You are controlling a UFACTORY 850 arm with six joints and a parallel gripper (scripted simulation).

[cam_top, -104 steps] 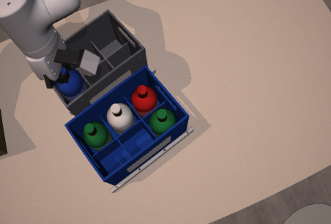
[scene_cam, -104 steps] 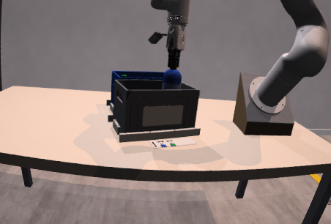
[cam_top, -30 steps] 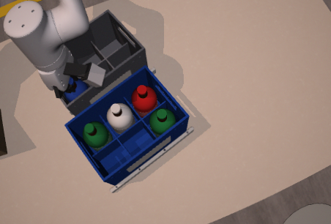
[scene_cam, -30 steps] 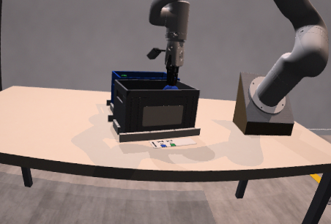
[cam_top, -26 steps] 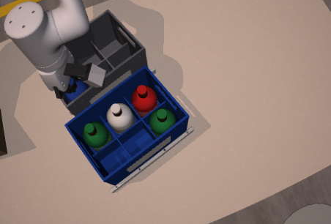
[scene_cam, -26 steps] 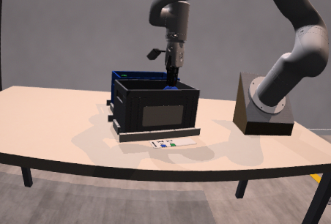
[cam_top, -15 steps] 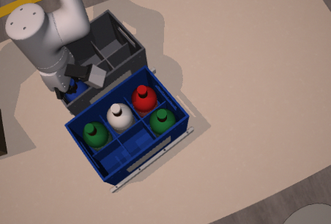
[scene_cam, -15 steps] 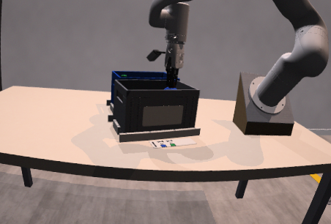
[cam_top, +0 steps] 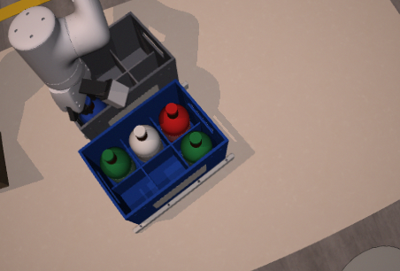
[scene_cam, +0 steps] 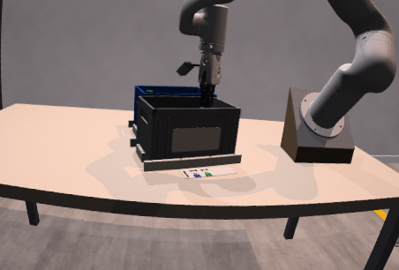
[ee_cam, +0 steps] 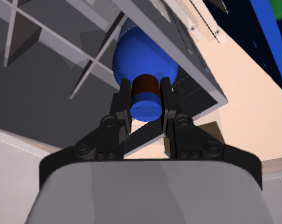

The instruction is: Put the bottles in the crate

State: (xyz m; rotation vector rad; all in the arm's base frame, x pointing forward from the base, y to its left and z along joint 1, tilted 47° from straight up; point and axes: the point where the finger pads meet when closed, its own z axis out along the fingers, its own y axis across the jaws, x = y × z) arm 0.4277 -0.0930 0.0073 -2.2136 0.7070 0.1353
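Right now my hand is 19 cm short of the green-label bottle, 18 cm to the left of it and 9 cm above it. Also, from my hand: white bottle (11 cm to the right, 9 cm below, 9 cm ahead); blue-label bottle (7 cm below); grey crate (9 cm below, 7 cm ahead, 6 cm to the left).
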